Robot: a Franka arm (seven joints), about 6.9 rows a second.
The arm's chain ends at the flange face. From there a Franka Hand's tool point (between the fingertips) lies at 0.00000 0.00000 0.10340 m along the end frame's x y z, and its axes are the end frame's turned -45 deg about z.
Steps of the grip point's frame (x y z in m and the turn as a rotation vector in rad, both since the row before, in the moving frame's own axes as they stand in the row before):
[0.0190, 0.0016, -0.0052, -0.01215, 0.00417, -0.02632]
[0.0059, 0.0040, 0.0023, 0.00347, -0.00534, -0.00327]
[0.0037, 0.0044, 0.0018, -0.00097, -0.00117, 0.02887]
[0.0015, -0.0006, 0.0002, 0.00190, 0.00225, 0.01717]
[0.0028, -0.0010, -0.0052, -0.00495, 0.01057, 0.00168]
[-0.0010, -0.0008, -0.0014, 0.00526, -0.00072, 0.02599]
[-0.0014, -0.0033, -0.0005, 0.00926, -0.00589, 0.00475]
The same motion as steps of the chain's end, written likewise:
[0.0134, -0.0129, -0.0052, -0.00564, 0.01154, -0.02632]
[0.0076, -0.0015, 0.0023, -0.00132, -0.00623, -0.00327]
[0.0057, 0.0003, 0.0018, -0.00151, -0.00014, 0.02887]
[0.0006, -0.0012, 0.0002, 0.00293, 0.00025, 0.01717]
[0.0001, -0.0023, -0.0052, 0.00397, 0.01097, 0.00168]
[-0.0008, 0.0005, -0.0014, 0.00321, -0.00423, 0.02599]
[-0.0022, -0.0011, -0.0005, 0.00238, -0.01071, 0.00475]

